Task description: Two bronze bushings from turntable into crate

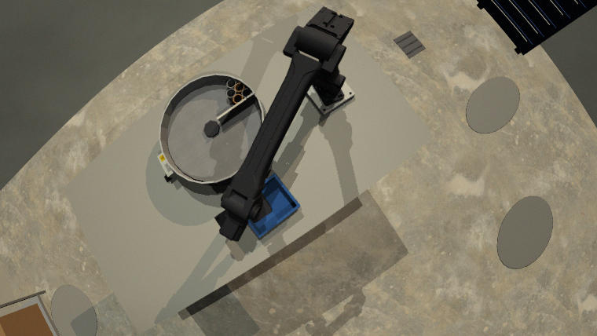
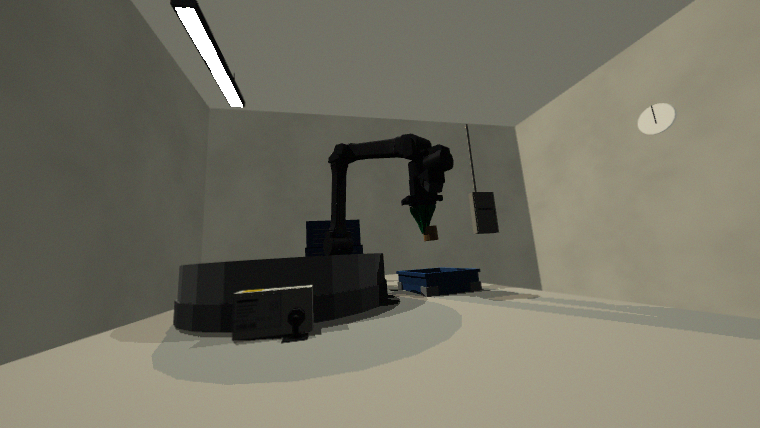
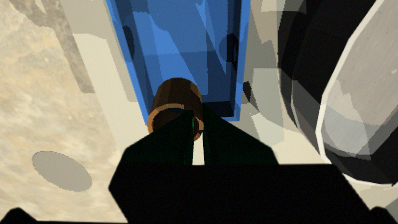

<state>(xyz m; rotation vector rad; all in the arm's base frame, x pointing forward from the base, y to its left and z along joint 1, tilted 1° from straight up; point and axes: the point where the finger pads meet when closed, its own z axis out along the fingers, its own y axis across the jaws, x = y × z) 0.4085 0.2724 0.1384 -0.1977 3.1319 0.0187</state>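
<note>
Right now my hand is 20 mm to the right of the blue crate and 130 mm above it. Round my hand: turntable: 60 mm ahead, 340 mm to the right, 110 mm below.
</note>
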